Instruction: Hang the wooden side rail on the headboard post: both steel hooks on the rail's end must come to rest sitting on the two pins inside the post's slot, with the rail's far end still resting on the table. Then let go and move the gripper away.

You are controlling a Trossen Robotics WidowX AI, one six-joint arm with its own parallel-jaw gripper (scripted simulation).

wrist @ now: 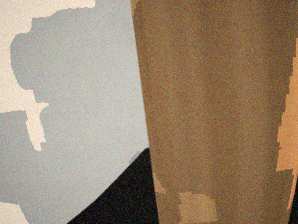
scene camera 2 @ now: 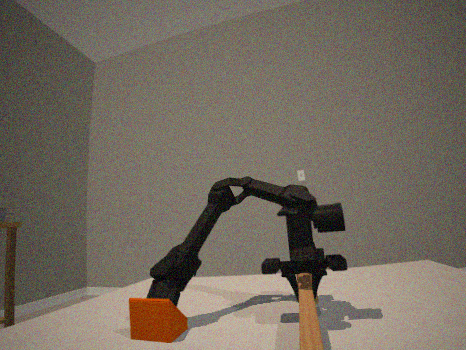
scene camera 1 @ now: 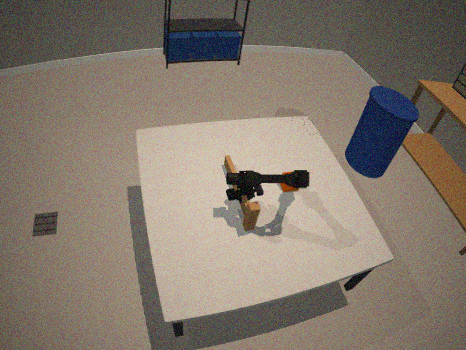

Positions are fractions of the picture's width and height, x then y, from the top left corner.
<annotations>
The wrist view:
gripper: 0.64, 0.69
wooden side rail: 0.71, 0.38
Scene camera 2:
gripper: 0.66, 0.86
</annotations>
